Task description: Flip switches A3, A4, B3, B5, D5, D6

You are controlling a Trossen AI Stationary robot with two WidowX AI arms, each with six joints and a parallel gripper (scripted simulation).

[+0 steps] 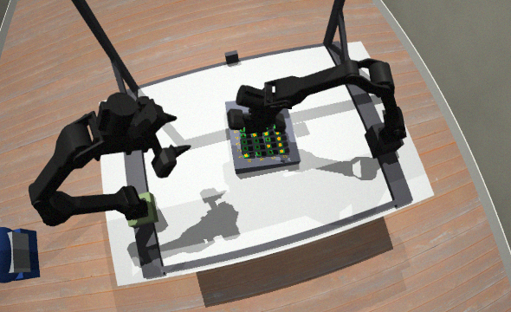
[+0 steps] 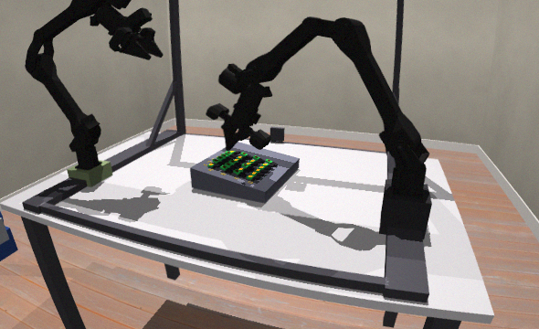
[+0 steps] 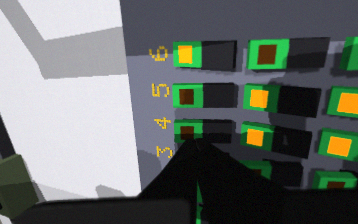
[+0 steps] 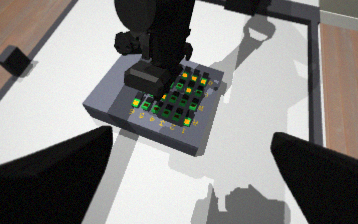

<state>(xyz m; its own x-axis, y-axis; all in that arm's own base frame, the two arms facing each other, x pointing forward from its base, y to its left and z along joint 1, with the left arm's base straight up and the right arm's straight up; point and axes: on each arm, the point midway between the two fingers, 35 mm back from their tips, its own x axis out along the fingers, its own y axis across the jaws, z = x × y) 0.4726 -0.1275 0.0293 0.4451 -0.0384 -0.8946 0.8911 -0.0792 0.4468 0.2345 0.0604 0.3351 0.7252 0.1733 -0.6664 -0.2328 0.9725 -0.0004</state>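
Now: left hand 50 mm above the switch A4 and 20 mm to the left of it. Also, from my left hand: switch B5: 60 mm below, 20 mm to the left, 20 mm behind; switch A3: 50 mm below, 20 mm to the right, 20 mm ahead; switch B3: 60 mm below, 30 mm ahead, 20 mm to the left.
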